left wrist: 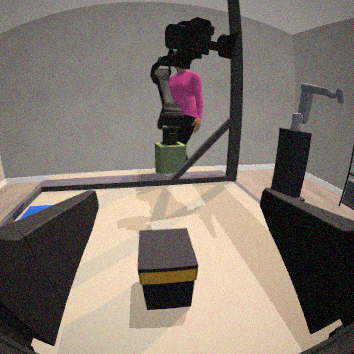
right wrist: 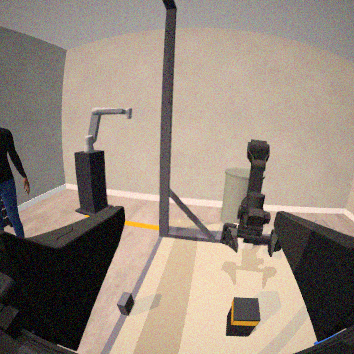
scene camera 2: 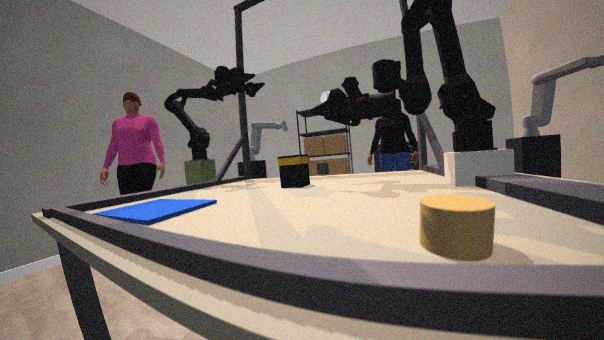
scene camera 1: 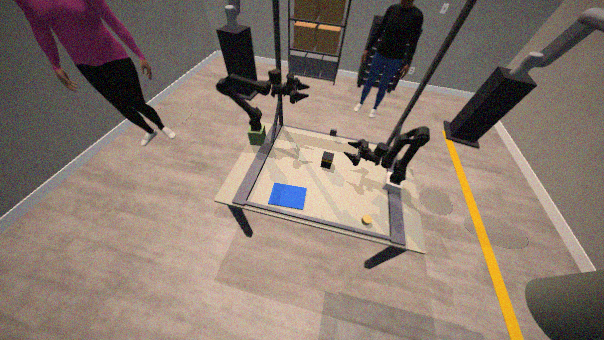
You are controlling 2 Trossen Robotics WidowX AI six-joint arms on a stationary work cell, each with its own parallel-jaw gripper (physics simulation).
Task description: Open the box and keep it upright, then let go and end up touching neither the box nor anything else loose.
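Frame: origin at the left arm's base, x left, y back, z up, level; centimetres.
Seen in the pictures: left gripper, fingertip midpoint: (left wrist: 181, 198) (right wrist: 253, 253) (scene camera 2: 318, 114) (scene camera 1: 345, 147); right gripper, fingertip midpoint: (left wrist: 219, 28) (right wrist: 203, 217) (scene camera 2: 259, 79) (scene camera 1: 309, 91); left arm's base at its link origin: (scene camera 2: 473, 151) (scene camera 1: 395, 179); right arm's base at its link origin: (left wrist: 169, 143) (scene camera 1: 256, 128).
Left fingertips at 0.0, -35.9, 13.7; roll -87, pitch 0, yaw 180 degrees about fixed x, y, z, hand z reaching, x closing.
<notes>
Pixels of each thing's top centre, then the offset from my left fingertips to it, as dx, dy, dz. "*": a spot on its surface instead.
- box at its top centre: (left wrist: 164, 245) (right wrist: 246, 307) (scene camera 2: 293, 155) (scene camera 1: 328, 155) +1.2, -8.9, -11.0
- blue flat square at a spot on its surface: (scene camera 2: 157, 210) * +35.9, -17.6, -19.6
- yellow cylinder at its top centre: (scene camera 2: 454, 201) (scene camera 1: 367, 218) +31.5, +24.7, -16.9
- small dark block at its top centre: (right wrist: 124, 297) (scene camera 2: 322, 163) (scene camera 1: 333, 129) -30.1, -13.4, -14.7
The box (scene camera 1: 327, 160) (scene camera 2: 294, 171) (left wrist: 167, 269) (right wrist: 245, 316) is small and black with a yellow band under a dark flat lid. It stands upright on the table with the lid on. My left gripper (scene camera 1: 349, 151) (left wrist: 181, 198) is open and empty, raised above the table to the right of the box in scene camera 1; in the left wrist view the box shows low between its fingers, standing beyond and below them, apart. My right gripper (scene camera 1: 307, 91) (scene camera 2: 258, 82) (right wrist: 203, 217) is open and empty, high above the table's far left side, well away from the box.
A blue flat square (scene camera 1: 287, 196) (scene camera 2: 157, 210) lies at the table's front left. A yellow cylinder (scene camera 1: 367, 219) (scene camera 2: 457, 227) stands at the front right. A small dark block (scene camera 1: 333, 132) (right wrist: 125, 303) is at the back edge. Dark frame posts (right wrist: 167, 125) rise from the table's border.
</notes>
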